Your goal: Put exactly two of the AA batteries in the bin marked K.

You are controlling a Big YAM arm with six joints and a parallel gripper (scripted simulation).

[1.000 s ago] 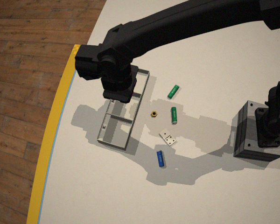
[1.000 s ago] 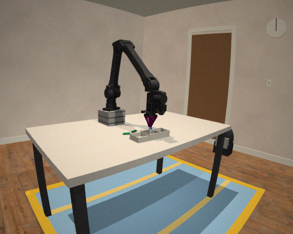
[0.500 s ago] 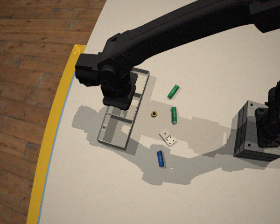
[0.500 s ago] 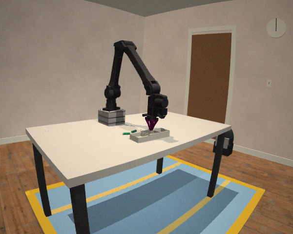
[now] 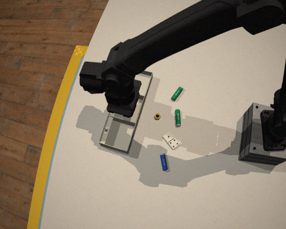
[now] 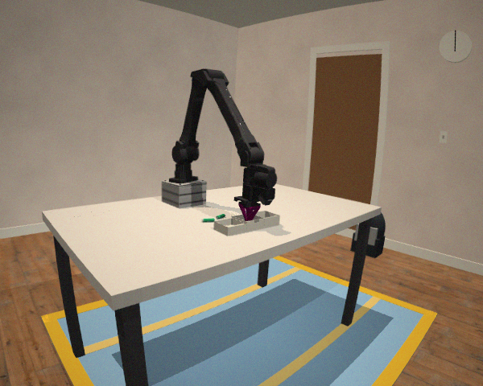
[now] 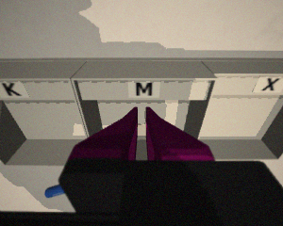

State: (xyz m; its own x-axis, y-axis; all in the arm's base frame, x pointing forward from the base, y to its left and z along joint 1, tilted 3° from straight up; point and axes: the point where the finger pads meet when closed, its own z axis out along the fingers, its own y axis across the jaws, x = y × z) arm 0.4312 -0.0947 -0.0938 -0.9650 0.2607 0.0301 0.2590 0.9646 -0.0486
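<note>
Now: hand right at the bin. Also, from my hand: brass hex nut (90 mm behind, 20 mm to the left, 20 mm below); white domino (130 mm behind, 90 mm to the left, 20 mm below); blue AA battery (150 mm to the left, 110 mm behind, 20 mm below).
</note>
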